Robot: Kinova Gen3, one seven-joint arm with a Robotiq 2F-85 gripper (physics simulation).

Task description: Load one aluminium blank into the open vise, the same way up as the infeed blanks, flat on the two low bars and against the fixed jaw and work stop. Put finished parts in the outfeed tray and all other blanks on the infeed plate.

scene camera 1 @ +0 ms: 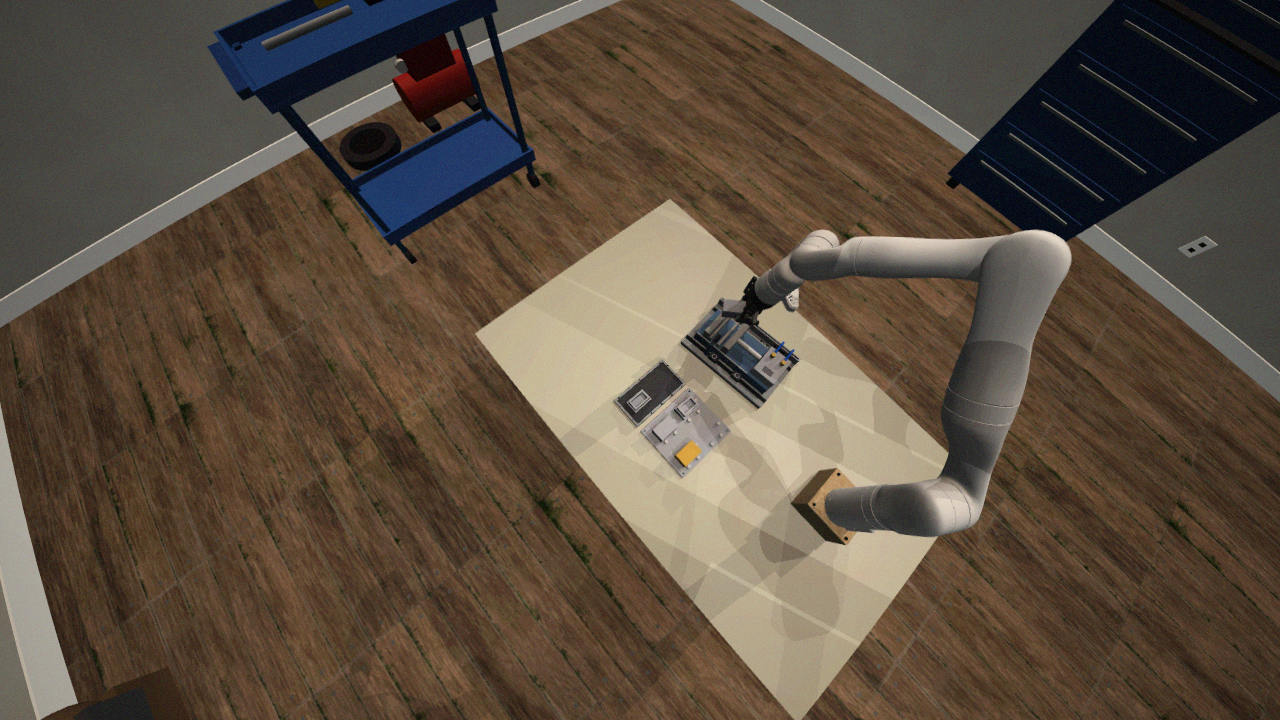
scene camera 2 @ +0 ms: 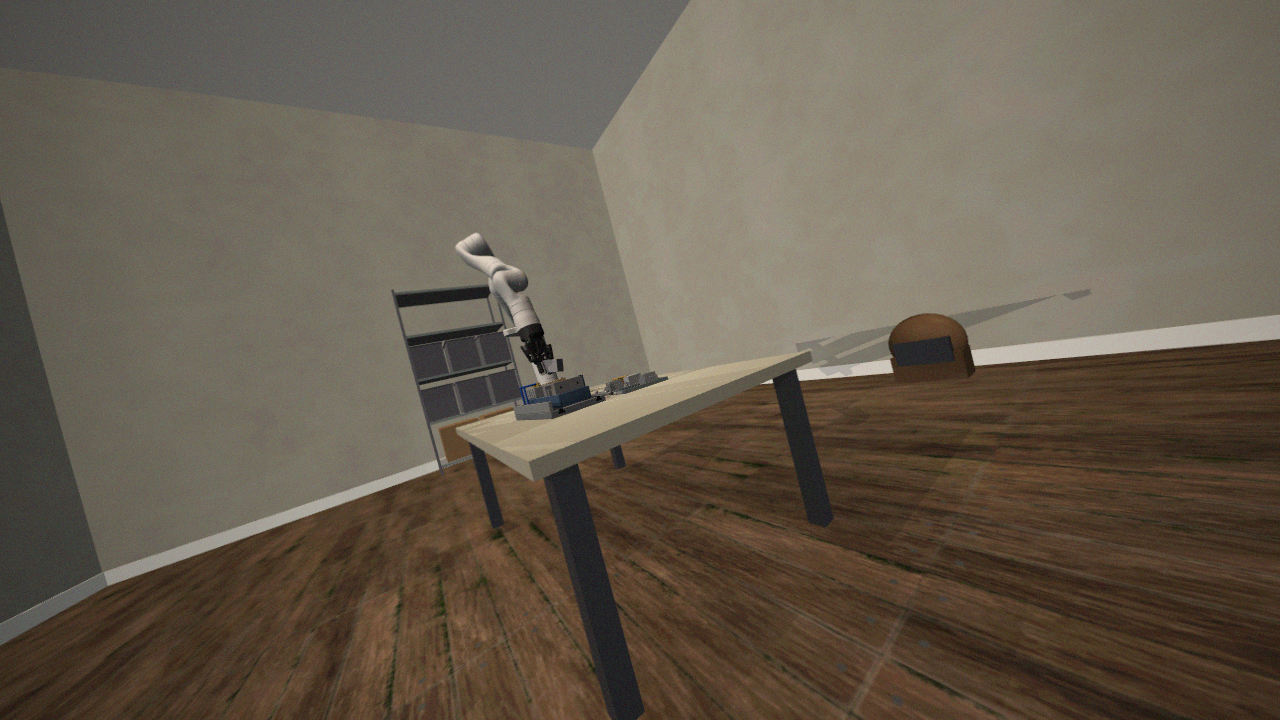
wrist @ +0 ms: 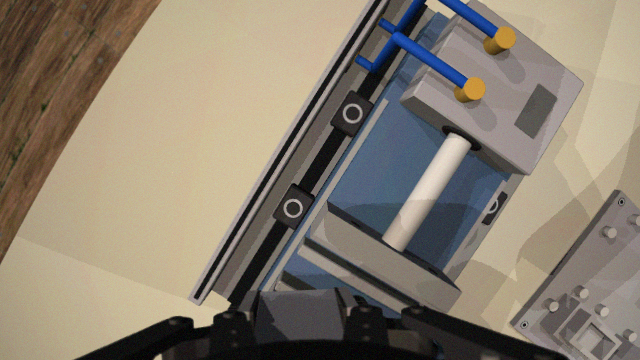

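Pixels of known places: gripper, fingertip midpoint: (scene camera 1: pixel 738 313) (scene camera 2: pixel 548 374) (wrist: pixel 298 308); arm's base at its link origin: (scene camera 1: pixel 841 507) (scene camera 2: pixel 548 382).
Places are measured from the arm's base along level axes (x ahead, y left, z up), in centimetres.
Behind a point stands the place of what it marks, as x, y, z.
Note:
My gripper (scene camera 1: pixel 739 315) @[53.9, -15.7, 3.1] (scene camera 2: pixel 545 366) @[53.9, -15.7, 3.1] (wrist: pixel 298 308) @[53.9, -15.7, 3.1] is shut on a grey metal block (wrist: pixel 291 318) @[53.2, -16.5, 5.8]. It holds the block just above the far end of the blue-and-grey vise (scene camera 1: pixel 740 350) @[46.3, -11.7, -3.7] (scene camera 2: pixel 553 399) @[56.4, -16.9, -4.9] (wrist: pixel 393 170) @[45.0, -15.1, -3.7]. The vise's moving jaw (wrist: pixel 380 263) @[50.0, -12.8, -0.1] and white screw (wrist: pixel 425 192) @[44.9, -13.2, -1.2] show in the wrist view. The fixed jaw and the low bars are hidden under my fingers. The light grey infeed plate (scene camera 1: pixel 709 420) @[37.4, 7.8, -8.9] (wrist: pixel 595 251) @[37.3, 7.2, -8.9] carries pegs, grey blanks and an orange block (scene camera 1: pixel 687 453) @[34.8, 19.5, -5.3]. The dark outfeed tray (scene camera 1: pixel 667 376) @[54.8, 8.4, -9.1] holds one grey piece (scene camera 1: pixel 639 400) @[54.2, 19.8, -7.0].
The arm's wooden base block (scene camera 1: pixel 822 503) @[4.1, 3.1, 0.3] stands on the table near its right edge. A blue cart (scene camera 1: pixel 357 43) and a navy drawer cabinet (scene camera 1: pixel 1119 97) stand on the floor away from the table. A shelf unit (scene camera 2: pixel 443 295) stands behind the table.

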